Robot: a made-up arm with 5 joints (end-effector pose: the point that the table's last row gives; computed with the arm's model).
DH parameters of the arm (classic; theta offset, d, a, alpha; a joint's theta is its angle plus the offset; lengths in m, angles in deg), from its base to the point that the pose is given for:
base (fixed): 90 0.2 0 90
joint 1: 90 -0.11 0.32 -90
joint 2: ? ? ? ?
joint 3: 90 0.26 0.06 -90
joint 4: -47.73 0 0.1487 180
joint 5: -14.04 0 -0.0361 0
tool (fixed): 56.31 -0.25 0 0
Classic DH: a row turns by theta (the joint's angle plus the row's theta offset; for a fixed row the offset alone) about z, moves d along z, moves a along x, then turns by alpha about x.
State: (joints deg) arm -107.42 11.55 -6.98 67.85 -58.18
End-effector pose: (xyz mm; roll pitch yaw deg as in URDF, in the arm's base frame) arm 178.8 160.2 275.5 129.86 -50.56 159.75
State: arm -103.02 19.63 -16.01 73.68 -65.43
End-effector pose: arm 175.0 234.3 304.3 127.58 -39.19 175.56
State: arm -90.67 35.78 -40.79 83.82 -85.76
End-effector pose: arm 93.9 377.4 405.0 131.85 -8.19 -151.15
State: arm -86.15 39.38 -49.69 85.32 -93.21
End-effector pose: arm 51.9 407.0 442.6 136.68 1.43 -141.75
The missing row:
joint 2: 0 -0.11 -0.02 90
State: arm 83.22 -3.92 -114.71 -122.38 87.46
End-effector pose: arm 208.5 -333.8 92.1 27.76 -15.47 -149.98
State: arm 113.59 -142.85 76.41 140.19 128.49
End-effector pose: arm -247.4 -450.3 383.4 145.37 -7.48 155.13
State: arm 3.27 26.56 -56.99 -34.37 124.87
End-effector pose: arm 288.0 -188.2 642.7 43.83 42.21 161.76
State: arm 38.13 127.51 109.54 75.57 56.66
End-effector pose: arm -153.8 -4.9 850.8 -135.10 -53.47 -124.10
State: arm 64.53 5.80 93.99 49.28 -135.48
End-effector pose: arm 186.5 65.5 585.4 -158.51 0.75 179.19
